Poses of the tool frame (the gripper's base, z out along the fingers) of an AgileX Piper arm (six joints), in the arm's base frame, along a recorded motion.
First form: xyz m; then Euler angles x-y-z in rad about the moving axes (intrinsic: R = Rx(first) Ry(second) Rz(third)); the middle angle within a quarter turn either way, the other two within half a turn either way.
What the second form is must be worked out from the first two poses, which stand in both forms.
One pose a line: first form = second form
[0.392 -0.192 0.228 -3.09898 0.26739 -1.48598] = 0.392 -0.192 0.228; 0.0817 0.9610 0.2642; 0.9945 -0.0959 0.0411; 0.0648 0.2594 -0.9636
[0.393 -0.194 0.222 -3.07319 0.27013 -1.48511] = 0.393 -0.194 0.222; 0.0825 0.9602 0.2669; 0.9924 -0.1036 0.0659; 0.0909 0.2594 -0.9615
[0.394 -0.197 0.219 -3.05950 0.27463 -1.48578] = 0.394 -0.197 0.219; 0.0817 0.9590 0.2712; 0.9911 -0.1068 0.0789; 0.1047 0.2623 -0.9593
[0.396 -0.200 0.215 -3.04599 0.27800 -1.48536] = 0.396 -0.200 0.215; 0.0821 0.9581 0.2744; 0.9896 -0.1110 0.0918; 0.1184 0.2640 -0.9572
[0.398 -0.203 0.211 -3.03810 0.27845 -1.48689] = 0.398 -0.203 0.211; 0.0806 0.9581 0.2749; 0.9888 -0.1117 0.0993; 0.1259 0.2638 -0.9563
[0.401 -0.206 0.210 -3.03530 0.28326 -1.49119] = 0.401 -0.206 0.210; 0.0764 0.9571 0.2795; 0.9888 -0.1086 0.1019; 0.1279 0.2686 -0.9547
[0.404 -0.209 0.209 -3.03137 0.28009 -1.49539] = 0.404 -0.209 0.209; 0.0724 0.9583 0.2764; 0.9888 -0.1052 0.1057; 0.1304 0.2657 -0.9552
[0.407 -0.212 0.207 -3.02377 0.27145 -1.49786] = 0.407 -0.212 0.207; 0.0702 0.9608 0.2681; 0.9881 -0.1038 0.1132; 0.1366 0.2570 -0.9567
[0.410 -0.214 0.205 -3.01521 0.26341 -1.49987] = 0.410 -0.214 0.205; 0.0684 0.9631 0.2604; 0.9872 -0.1030 0.1217; 0.1440 0.2487 -0.9578
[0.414 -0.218 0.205 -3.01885 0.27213 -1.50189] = 0.414 -0.218 0.205; 0.0663 0.9609 0.2688; 0.9879 -0.1012 0.1179; 0.1405 0.2577 -0.9560
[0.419 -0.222 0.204 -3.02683 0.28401 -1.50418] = 0.419 -0.222 0.204; 0.0639 0.9578 0.2802; 0.9891 -0.0981 0.1099; 0.1328 0.2701 -0.9536
